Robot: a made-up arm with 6 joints. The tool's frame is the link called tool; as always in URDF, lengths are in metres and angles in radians. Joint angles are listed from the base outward.
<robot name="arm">
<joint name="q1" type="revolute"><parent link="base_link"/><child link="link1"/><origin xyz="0.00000 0.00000 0.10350"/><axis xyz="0 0 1"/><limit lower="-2.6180" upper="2.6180"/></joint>
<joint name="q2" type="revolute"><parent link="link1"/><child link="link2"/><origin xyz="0.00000 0.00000 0.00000"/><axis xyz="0.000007 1 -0.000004"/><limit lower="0.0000" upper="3.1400"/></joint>
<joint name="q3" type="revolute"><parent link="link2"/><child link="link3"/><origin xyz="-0.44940 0.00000 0.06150"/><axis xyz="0.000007 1 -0.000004"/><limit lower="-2.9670" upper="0.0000"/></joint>
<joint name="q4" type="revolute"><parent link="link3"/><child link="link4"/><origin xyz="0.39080 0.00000 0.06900"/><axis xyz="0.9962 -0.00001 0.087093"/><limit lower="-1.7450" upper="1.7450"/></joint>
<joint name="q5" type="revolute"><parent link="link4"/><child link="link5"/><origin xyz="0.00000 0.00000 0.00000"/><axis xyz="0.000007 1 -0.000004"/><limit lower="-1.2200" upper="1.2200"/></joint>
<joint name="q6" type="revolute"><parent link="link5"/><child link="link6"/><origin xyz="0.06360 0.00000 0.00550"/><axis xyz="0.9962 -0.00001 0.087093"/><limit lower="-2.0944" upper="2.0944"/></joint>
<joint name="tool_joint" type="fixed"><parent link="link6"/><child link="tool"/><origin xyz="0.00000 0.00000 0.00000" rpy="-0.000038 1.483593 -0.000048"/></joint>
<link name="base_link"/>
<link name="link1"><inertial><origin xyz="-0.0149 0.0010 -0.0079"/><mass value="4.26"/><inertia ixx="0.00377" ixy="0" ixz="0" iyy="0.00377" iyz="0" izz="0.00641"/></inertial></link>
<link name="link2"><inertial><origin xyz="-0.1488 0.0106 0.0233"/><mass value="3.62"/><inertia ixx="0.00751" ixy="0" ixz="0.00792" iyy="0.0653" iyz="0" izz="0.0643"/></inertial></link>
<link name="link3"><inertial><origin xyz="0.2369 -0.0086 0.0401"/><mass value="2.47"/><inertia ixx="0.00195" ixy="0" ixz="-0.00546" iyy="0.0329" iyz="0" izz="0.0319"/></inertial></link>
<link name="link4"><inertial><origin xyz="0.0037 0.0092 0.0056"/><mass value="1.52"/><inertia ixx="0.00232" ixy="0" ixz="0.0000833" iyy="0.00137" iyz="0" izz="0.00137"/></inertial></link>
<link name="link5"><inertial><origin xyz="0.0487 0.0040 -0.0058"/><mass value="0.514"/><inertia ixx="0.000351" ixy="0" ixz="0" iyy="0.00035" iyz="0" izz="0.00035"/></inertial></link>
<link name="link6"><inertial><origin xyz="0.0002 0.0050 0.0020"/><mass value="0.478"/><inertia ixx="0.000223" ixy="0" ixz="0.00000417" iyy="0.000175" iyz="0" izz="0.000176"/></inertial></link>
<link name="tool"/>
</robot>
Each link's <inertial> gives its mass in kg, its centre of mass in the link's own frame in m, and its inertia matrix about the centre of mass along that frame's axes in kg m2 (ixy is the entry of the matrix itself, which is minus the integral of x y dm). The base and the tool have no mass. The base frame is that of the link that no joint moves.
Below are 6 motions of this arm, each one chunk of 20 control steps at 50 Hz.
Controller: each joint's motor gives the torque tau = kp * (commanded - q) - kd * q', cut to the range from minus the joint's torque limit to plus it. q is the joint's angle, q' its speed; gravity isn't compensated. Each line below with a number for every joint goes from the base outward.
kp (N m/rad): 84 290 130 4.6 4.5 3.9
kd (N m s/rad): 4.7 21 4.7 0.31 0.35 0.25
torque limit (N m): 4.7 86 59 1.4 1.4 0.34
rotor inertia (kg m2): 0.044 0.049 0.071 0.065 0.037 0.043
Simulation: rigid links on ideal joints. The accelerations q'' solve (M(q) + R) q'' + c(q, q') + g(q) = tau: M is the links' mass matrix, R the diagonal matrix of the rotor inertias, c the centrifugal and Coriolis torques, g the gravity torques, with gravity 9.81 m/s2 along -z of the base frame. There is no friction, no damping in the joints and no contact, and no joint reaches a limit. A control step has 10 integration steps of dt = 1/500 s. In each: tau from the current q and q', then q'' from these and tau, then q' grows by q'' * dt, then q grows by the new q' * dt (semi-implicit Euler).
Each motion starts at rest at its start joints. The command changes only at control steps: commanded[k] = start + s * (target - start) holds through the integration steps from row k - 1 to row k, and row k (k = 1, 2, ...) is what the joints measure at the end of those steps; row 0 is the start. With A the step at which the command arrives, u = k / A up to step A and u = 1 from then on. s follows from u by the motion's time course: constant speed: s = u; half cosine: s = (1 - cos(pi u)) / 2; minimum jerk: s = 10 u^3 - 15 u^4 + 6 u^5; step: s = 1 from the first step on.
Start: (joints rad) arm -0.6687 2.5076 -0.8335 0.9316 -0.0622 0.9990
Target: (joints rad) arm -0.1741 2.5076 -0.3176 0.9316 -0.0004 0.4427
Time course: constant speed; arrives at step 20
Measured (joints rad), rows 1 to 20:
1: -0.6683 2.5118 -0.8339 0.9317 -0.0630 0.9984
2: -0.6667 2.5211 -0.8330 0.9320 -0.0653 0.9964
3: -0.6634 2.5329 -0.8282 0.9326 -0.0694 0.9923
4: -0.6582 2.5450 -0.8179 0.9336 -0.0749 0.9853
5: -0.6511 2.5565 -0.8013 0.9347 -0.0813 0.9753
6: -0.6418 2.5666 -0.7788 0.9361 -0.0879 0.9621
7: -0.6301 2.5751 -0.7510 0.9375 -0.0940 0.9457
8: -0.6159 2.5821 -0.7192 0.9390 -0.0989 0.9261
9: -0.5988 2.5875 -0.6847 0.9406 -0.1020 0.9034
10: -0.5787 2.5914 -0.6489 0.9420 -0.1030 0.8775
11: -0.5551 2.5940 -0.6132 0.9434 -0.1016 0.8486
12: -0.5278 2.5952 -0.5788 0.9446 -0.0979 0.8171
13: -0.4967 2.5952 -0.5465 0.9457 -0.0921 0.7834
14: -0.4615 2.5941 -0.5170 0.9466 -0.0846 0.7478
15: -0.4225 2.5921 -0.4906 0.9472 -0.0758 0.7109
16: -0.3810 2.5895 -0.4674 0.9476 -0.0660 0.6731
17: -0.3380 2.5864 -0.4471 0.9474 -0.0557 0.6348
18: -0.2949 2.5833 -0.4290 0.9468 -0.0453 0.5964
19: -0.2529 2.5802 -0.4125 0.9457 -0.0353 0.5582
20: -0.2126 2.5775 -0.3968 0.9441 -0.0262 0.5206

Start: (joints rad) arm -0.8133 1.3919 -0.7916 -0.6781 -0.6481 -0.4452
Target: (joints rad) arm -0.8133 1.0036 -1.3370 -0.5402 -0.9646 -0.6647
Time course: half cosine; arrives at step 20
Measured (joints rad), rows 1 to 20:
1: -0.8133 1.3932 -0.7878 -0.6781 -0.6481 -0.4452
2: -0.8133 1.3963 -0.7781 -0.6783 -0.6474 -0.4455
3: -0.8133 1.4000 -0.7645 -0.6793 -0.6451 -0.4460
4: -0.8133 1.4031 -0.7497 -0.6813 -0.6403 -0.4473
5: -0.8133 1.4044 -0.7361 -0.6848 -0.6326 -0.4495
6: -0.8132 1.4029 -0.7265 -0.6900 -0.6220 -0.4529
7: -0.8132 1.3978 -0.7234 -0.6970 -0.6089 -0.4578
8: -0.8131 1.3884 -0.7285 -0.7056 -0.5943 -0.4645
9: -0.8130 1.3750 -0.7433 -0.7154 -0.5794 -0.4730
10: -0.8129 1.3579 -0.7685 -0.7260 -0.5656 -0.4836
11: -0.8130 1.3377 -0.8042 -0.7367 -0.5546 -0.4962
12: -0.8132 1.3154 -0.8494 -0.7466 -0.5472 -0.5106
13: -0.8135 1.2916 -0.9027 -0.7548 -0.5442 -0.5268
14: -0.8140 1.2667 -0.9621 -0.7607 -0.5468 -0.5445
15: -0.8147 1.2411 -1.0249 -0.7635 -0.5559 -0.5634
16: -0.8155 1.2147 -1.0883 -0.7626 -0.5728 -0.5830
17: -0.8165 1.1875 -1.1496 -0.7577 -0.5978 -0.6030
18: -0.8174 1.1593 -1.2060 -0.7484 -0.6302 -0.6227
19: -0.8181 1.1304 -1.2553 -0.7349 -0.6690 -0.6418
20: -0.8183 1.1009 -1.2959 -0.7174 -0.7131 -0.6596

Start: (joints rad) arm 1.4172 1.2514 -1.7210 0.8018 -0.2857 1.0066
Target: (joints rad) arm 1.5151 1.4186 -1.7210 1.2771 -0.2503 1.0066
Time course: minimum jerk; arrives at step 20
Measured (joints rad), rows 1 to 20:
1: 1.4172 1.2500 -1.7153 0.8018 -0.2859 1.0066
2: 1.4172 1.2476 -1.7025 0.8019 -0.2859 1.0067
3: 1.4173 1.2461 -1.6868 0.8023 -0.2855 1.0068
4: 1.4177 1.2466 -1.6710 0.8033 -0.2842 1.0069
5: 1.4187 1.2498 -1.6569 0.8053 -0.2819 1.0071
6: 1.4205 1.2557 -1.6454 0.8090 -0.2785 1.0074
7: 1.4232 1.2644 -1.6368 0.8150 -0.2741 1.0078
8: 1.4271 1.2757 -1.6309 0.8237 -0.2688 1.0081
9: 1.4320 1.2890 -1.6274 0.8360 -0.2629 1.0085
10: 1.4381 1.3042 -1.6257 0.8522 -0.2565 1.0089
11: 1.4450 1.3207 -1.6251 0.8729 -0.2499 1.0093
12: 1.4528 1.3382 -1.6250 0.8980 -0.2432 1.0097
13: 1.4611 1.3562 -1.6248 0.9278 -0.2366 1.0100
14: 1.4698 1.3743 -1.6240 0.9619 -0.2302 1.0103
15: 1.4785 1.3923 -1.6221 0.9999 -0.2239 1.0106
16: 1.4870 1.4096 -1.6191 1.0411 -0.2180 1.0108
17: 1.4952 1.4260 -1.6146 1.0847 -0.2123 1.0110
18: 1.5028 1.4413 -1.6088 1.1297 -0.2069 1.0111
19: 1.5096 1.4550 -1.6018 1.1749 -0.2018 1.0113
20: 1.5155 1.4672 -1.5941 1.2192 -0.1971 1.0115

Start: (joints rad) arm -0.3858 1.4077 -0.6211 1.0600 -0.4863 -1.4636
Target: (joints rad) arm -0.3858 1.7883 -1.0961 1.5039 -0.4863 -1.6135
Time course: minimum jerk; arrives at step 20
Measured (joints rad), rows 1 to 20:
1: -0.3858 1.4097 -0.6176 1.0600 -0.4863 -1.4636
2: -0.3857 1.4145 -0.6085 1.0600 -0.4857 -1.4636
3: -0.3856 1.4215 -0.5955 1.0605 -0.4841 -1.4638
4: -0.3856 1.4306 -0.5811 1.0618 -0.4808 -1.4642
5: -0.3857 1.4422 -0.5679 1.0645 -0.4756 -1.4653
6: -0.3858 1.4567 -0.5586 1.0693 -0.4684 -1.4671
7: -0.3860 1.4743 -0.5560 1.0768 -0.4591 -1.4699
8: -0.3863 1.4955 -0.5621 1.0877 -0.4481 -1.4741
9: -0.3867 1.5202 -0.5786 1.1024 -0.4358 -1.4797
10: -0.3870 1.5484 -0.6062 1.1214 -0.4230 -1.4869
11: -0.3872 1.5797 -0.6448 1.1448 -0.4105 -1.4959
12: -0.3874 1.6135 -0.6933 1.1726 -0.3992 -1.5064
13: -0.3874 1.6490 -0.7499 1.2046 -0.3899 -1.5184
14: -0.3873 1.6851 -0.8118 1.2402 -0.3832 -1.5316
15: -0.3870 1.7205 -0.8755 1.2787 -0.3797 -1.5457
16: -0.3866 1.7537 -0.9371 1.3192 -0.3793 -1.5604
17: -0.3862 1.7833 -0.9928 1.3606 -0.3820 -1.5751
18: -0.3856 1.8083 -1.0388 1.4019 -0.3874 -1.5895
19: -0.3850 1.8278 -1.0728 1.4420 -0.3948 -1.6030
20: -0.3844 1.8418 -1.0934 1.4798 -0.4035 -1.6153

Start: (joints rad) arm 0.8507 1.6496 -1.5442 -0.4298 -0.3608 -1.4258
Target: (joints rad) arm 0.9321 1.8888 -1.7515 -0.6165 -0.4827 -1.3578
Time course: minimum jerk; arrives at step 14
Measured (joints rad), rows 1 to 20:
1: 0.8507 1.6502 -1.5400 -0.4298 -0.3610 -1.4258
2: 0.8508 1.6525 -1.5302 -0.4302 -0.3612 -1.4258
3: 0.8510 1.6577 -1.5178 -0.4312 -0.3605 -1.4256
4: 0.8514 1.6670 -1.5063 -0.4334 -0.3585 -1.4252
5: 0.8523 1.6813 -1.4988 -0.4372 -0.3549 -1.4244
6: 0.8539 1.7012 -1.4977 -0.4433 -0.3499 -1.4230
7: 0.8562 1.7266 -1.5042 -0.4519 -0.3438 -1.4209
8: 0.8593 1.7569 -1.5184 -0.4634 -0.3373 -1.4178
9: 0.8632 1.7908 -1.5390 -0.4777 -0.3312 -1.4137
10: 0.8679 1.8268 -1.5638 -0.4948 -0.3264 -1.4087
11: 0.8733 1.8626 -1.5896 -0.5142 -0.3236 -1.4027
12: 0.8793 1.8965 -1.6127 -0.5354 -0.3232 -1.3960
13: 0.8856 1.9265 -1.6303 -0.5578 -0.3253 -1.3888
14: 0.8923 1.9518 -1.6403 -0.5808 -0.3295 -1.3814
15: 0.8991 1.9720 -1.6426 -0.6038 -0.3353 -1.3741
16: 0.9061 1.9877 -1.6383 -0.6262 -0.3418 -1.3670
17: 0.9130 1.9997 -1.6297 -0.6479 -0.3484 -1.3604
18: 0.9199 2.0088 -1.6189 -0.6684 -0.3545 -1.3545
19: 0.9266 2.0159 -1.6078 -0.6875 -0.3596 -1.3493
20: 0.9331 2.0213 -1.5979 -0.7050 -0.3635 -1.3449

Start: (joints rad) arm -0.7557 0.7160 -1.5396 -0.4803 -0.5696 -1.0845
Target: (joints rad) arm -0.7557 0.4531 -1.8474 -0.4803 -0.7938 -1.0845
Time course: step
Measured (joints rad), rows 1 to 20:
1: -0.7561 0.7085 -1.5406 -0.4827 -0.5675 -1.0846
2: -0.7570 0.6905 -1.5470 -0.4890 -0.5630 -1.0849
3: -0.7578 0.6660 -1.5624 -0.4985 -0.5583 -1.0853
4: -0.7585 0.6380 -1.5884 -0.5102 -0.5554 -1.0857
5: -0.7588 0.6084 -1.6243 -0.5229 -0.5559 -1.0861
6: -0.7590 0.5783 -1.6684 -0.5356 -0.5614 -1.0864
7: -0.7589 0.5482 -1.7175 -0.5471 -0.5728 -1.0867
8: -0.7587 0.5181 -1.7681 -0.5564 -0.5907 -1.0869
9: -0.7583 0.4878 -1.8169 -0.5628 -0.6149 -1.0870
10: -0.7579 0.4573 -1.8614 -0.5657 -0.6452 -1.0870
11: -0.7574 0.4266 -1.8999 -0.5648 -0.6805 -1.0868
12: -0.7569 0.3965 -1.9319 -0.5600 -0.7200 -1.0866
13: -0.7564 0.3677 -1.9576 -0.5515 -0.7624 -1.0862
14: -0.7559 0.3408 -1.9776 -0.5395 -0.8064 -1.0856
15: -0.7555 0.3166 -1.9927 -0.5244 -0.8506 -1.0849
16: -0.7552 0.2957 -2.0034 -0.5069 -0.8938 -1.0842
17: -0.7548 0.2784 -2.0103 -0.4874 -0.9349 -1.0833
18: -0.7546 0.2648 -2.0139 -0.4666 -0.9727 -1.0823
19: -0.7544 0.2549 -2.0143 -0.4454 -1.0066 -1.0813
20: -0.7542 0.2487 -2.0118 -0.4243 -1.0365 -1.0803

